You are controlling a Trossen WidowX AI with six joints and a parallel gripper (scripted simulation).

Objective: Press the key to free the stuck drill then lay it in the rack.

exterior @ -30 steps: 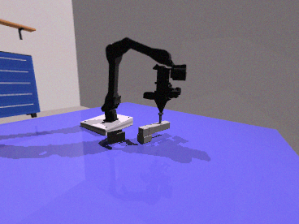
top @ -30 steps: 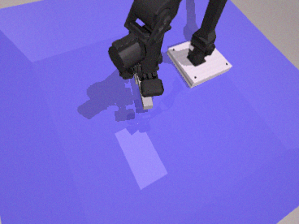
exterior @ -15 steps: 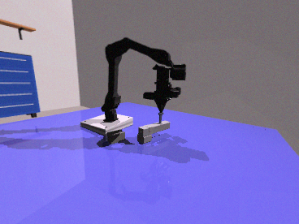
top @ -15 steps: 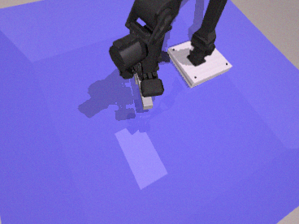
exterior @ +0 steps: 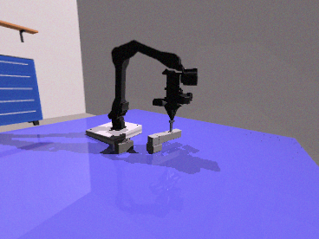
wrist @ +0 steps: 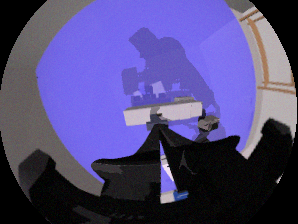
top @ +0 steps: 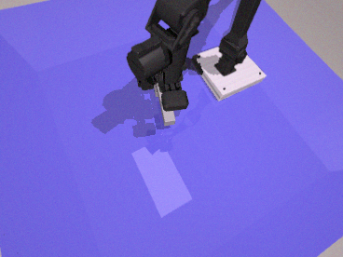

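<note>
My gripper tip is 30 mm above the small dark key. Also, from my gripper tip: grey rack 160 mm to the right, 140 mm behind, 110 mm below; grey holder block 80 mm below, 30 mm to the right, 20 mm behind; tan drill 80 mm below, 50 mm to the right, 20 mm behind.
</note>
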